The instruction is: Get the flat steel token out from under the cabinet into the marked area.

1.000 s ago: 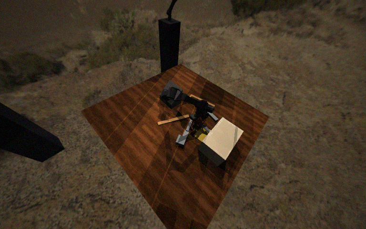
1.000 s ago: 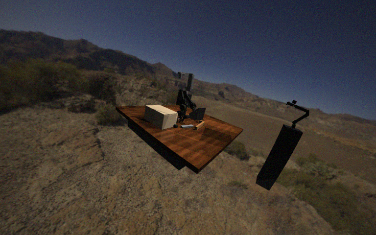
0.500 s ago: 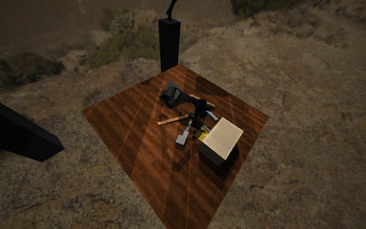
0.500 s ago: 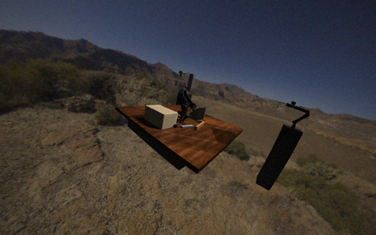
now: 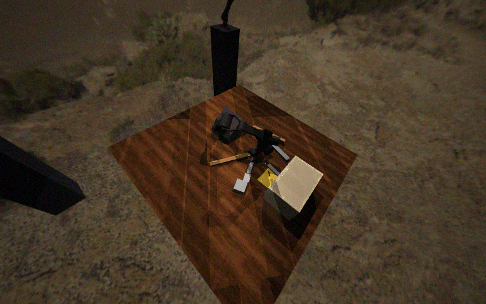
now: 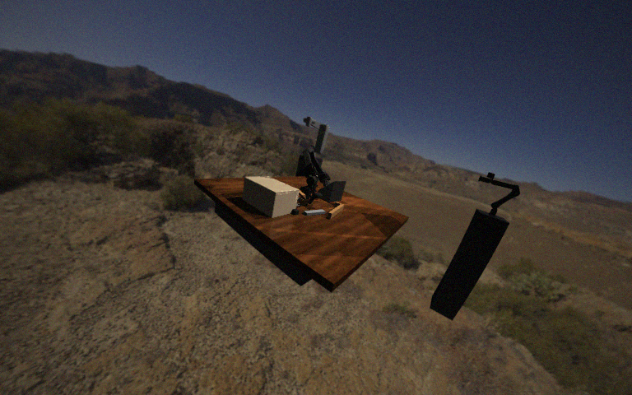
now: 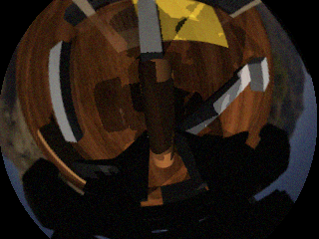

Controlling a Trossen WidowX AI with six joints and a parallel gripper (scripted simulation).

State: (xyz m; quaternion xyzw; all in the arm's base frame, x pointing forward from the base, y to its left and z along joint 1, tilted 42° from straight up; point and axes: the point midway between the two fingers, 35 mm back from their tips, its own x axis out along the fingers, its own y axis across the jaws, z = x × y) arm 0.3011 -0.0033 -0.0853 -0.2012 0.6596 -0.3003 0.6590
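My gripper tip is now 100 mm short of the grey bar and 140 mm to the right of it. Round my gripper tip: wooden stick 110 mm behind, 170 mm to the right; grey block 80 mm ahead, 280 mm to the right, 10 mm above; grey scraper 40 mm ahead, 150 mm to the right.
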